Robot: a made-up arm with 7 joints.
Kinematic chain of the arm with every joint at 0, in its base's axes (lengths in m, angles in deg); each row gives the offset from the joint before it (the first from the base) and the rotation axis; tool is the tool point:
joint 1: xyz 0 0 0.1 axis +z
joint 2: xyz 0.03 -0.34 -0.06 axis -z
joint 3: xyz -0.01 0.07 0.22 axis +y
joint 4: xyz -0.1 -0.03 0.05 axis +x
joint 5: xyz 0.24 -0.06 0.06 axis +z
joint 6: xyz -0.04 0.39 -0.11 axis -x
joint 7: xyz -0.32 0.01 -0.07 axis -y
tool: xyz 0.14 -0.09 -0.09
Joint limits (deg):
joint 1: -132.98..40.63
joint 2: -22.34..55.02
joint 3: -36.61..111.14
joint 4: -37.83..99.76
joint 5: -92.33..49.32
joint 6: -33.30..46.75
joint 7: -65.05..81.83
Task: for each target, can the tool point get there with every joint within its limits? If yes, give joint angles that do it. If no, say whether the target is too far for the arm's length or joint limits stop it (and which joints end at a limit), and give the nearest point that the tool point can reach.
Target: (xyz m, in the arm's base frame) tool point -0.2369 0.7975 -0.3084
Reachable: no: joint limits stop it (at a limit: joint 2, joint 4, joint 5, joint 6, joint 7) | nearest point -0.1968 0.6626 -0.1963 | short by 0.180 m
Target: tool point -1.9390 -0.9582 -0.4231
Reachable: no: too far | nearest point -0.8727 -0.4313 0.0101 | short by 1.266 m
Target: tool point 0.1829 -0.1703 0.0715
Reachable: yes | joints -25.17 32.57 79.05 21.70 -58.43 37.91 -12.32
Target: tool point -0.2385 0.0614 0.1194
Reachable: yes | joints -62.72 36.20 6.68 -12.88 24.54 25.02 -34.12
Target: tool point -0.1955 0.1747 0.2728
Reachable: yes | joints -91.23 -8.85 70.57 -18.97 -4.35 32.35 -3.47
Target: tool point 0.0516 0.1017 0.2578
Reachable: yes | joints -82.69 24.41 -3.22 66.79 32.82 -6.83 -25.05
